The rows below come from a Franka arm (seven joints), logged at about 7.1 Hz.
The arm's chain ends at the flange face. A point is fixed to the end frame.
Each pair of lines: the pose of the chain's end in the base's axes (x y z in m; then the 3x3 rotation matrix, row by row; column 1 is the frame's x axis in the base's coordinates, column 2 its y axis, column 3 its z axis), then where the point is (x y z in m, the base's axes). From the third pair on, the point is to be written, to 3 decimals.
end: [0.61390 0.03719 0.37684], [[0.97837 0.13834 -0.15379], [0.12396 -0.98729 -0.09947], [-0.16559 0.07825 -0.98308]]
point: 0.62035 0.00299 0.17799
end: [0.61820 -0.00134 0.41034], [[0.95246 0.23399 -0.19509], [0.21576 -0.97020 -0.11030], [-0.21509 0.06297 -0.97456]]
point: 0.61740 -0.03415 0.21115
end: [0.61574 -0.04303 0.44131], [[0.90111 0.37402 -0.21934], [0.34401 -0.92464 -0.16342], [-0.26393 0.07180 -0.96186]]
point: 0.611 -0.081 0.243
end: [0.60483 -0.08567 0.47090], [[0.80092 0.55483 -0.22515], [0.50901 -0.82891 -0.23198], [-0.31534 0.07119 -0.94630]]
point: 0.599 -0.130 0.274
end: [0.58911 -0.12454 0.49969], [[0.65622 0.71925 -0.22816], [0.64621 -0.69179 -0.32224], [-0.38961 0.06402 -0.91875]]
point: 0.581 -0.179 0.305
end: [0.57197 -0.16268 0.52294], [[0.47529 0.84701 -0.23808], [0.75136 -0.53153 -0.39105], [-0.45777 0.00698 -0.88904]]
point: 0.558 -0.224 0.331
